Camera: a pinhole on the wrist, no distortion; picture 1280 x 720 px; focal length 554.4 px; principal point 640.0 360.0 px. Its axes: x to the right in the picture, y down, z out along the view. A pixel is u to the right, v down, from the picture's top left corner.
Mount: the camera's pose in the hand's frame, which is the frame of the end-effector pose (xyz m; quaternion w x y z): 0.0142 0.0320 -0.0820 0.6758 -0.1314 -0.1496 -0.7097
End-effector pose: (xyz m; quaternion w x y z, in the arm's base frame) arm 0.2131 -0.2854 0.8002 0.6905 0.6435 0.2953 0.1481
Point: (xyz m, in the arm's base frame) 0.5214 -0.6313 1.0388
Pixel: 657.7 343.7
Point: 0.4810 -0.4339 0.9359
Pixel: 666.2 485.1
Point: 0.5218 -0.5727 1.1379
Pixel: 547.9 350.3
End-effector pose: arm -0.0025 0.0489 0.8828 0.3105 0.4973 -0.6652 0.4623
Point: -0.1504 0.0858 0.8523
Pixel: 117.7 292.5
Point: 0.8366 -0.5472 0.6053
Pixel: outside the picture
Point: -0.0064 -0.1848 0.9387
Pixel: 1028.3 689.5
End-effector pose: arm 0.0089 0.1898 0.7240 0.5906 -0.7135 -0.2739 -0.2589
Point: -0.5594 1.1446 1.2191
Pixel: outside the picture
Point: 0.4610 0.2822 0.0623
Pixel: 105.8 203.0
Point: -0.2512 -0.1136 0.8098
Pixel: behind the camera
